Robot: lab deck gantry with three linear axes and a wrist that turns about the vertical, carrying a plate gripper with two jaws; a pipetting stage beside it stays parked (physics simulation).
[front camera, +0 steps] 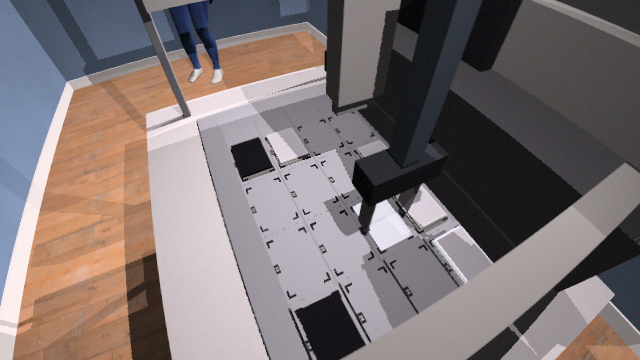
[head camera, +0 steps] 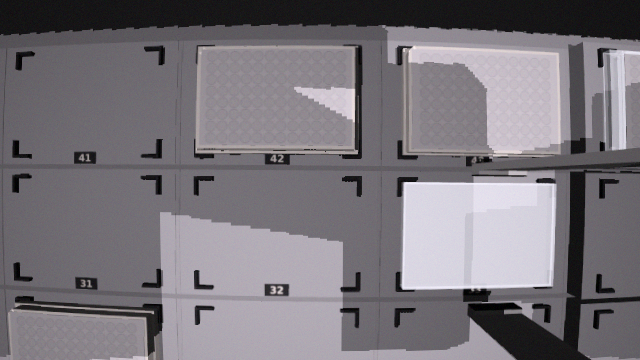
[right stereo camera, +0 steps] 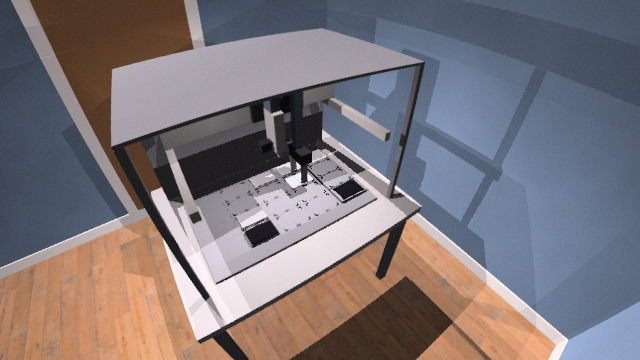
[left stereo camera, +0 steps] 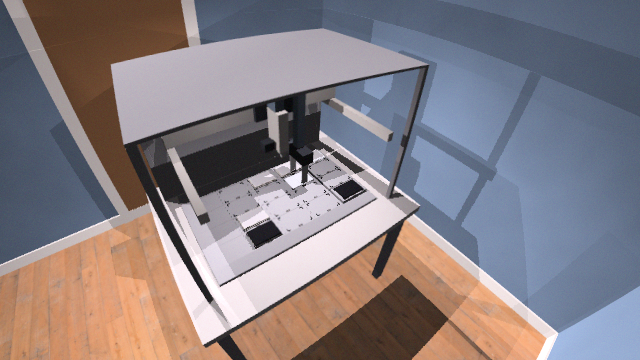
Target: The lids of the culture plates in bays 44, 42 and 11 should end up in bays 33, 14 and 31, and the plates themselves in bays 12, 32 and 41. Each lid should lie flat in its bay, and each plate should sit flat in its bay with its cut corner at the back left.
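Places are measured from the robot's base along level axes (x ahead, y left, z up), in centimetres.
Pixels of known places: gripper, fingertip midpoint: (front camera: 383, 216) (head camera: 493, 240) (right stereo camera: 299, 176) (left stereo camera: 298, 176); robot's base, origin of the base link: (front camera: 232, 149) (right stereo camera: 253, 246) (left stereo camera: 256, 247).
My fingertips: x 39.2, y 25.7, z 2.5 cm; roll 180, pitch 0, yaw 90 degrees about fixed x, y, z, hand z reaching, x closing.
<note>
Ahead of a thing's pixels: the offset from my fingertips to its top centre.
The clear, whitish lid @(dx +0.0, dy +0.0, dz -1.7 cm) (front camera: 390, 232) (head camera: 440, 240) (left stereo camera: 295, 183) lies flat in bay 33. My gripper (front camera: 384, 221) (head camera: 496, 240) (left stereo camera: 299, 176) (right stereo camera: 298, 176) is low over it, with jaws in front of and behind the lid; the head view shows small gaps at both long edges. It is open. The culture plate @(dx +16.4, dy +10.7, dz +0.4 cm) (front camera: 462, 252) (head camera: 631, 105) with a bright rim stands in bay 44, partly cut off in the head view. The plate @(dx -16.4, dy +10.7, dz -1.0 cm) (front camera: 372, 147) (head camera: 277, 100) stands in bay 42. A black-topped plate @(dx -32.8, dy -21.4, dz -0.8 cm) (front camera: 252, 157) (left stereo camera: 265, 234) (right stereo camera: 261, 233) stands in bay 11. Cut corners are unclear.
A pale plate @(dx +0.0, dy +10.7, dz -1.0 cm) (front camera: 425, 207) (head camera: 450, 110) stands in bay 43, close behind the lid. Another pale plate @(dx -32.8, dy -10.7, dz -1.0 cm) (front camera: 287, 145) (head camera: 77, 337) stands in bay 21. A black-topped object @(dx +16.4, dy -21.4, dz -0.2 cm) (front camera: 330, 325) (left stereo camera: 348, 190) (right stereo camera: 348, 189) occupies bay 14. The parked pipetting stage (front camera: 365, 55) hangs beside the gripper.
</note>
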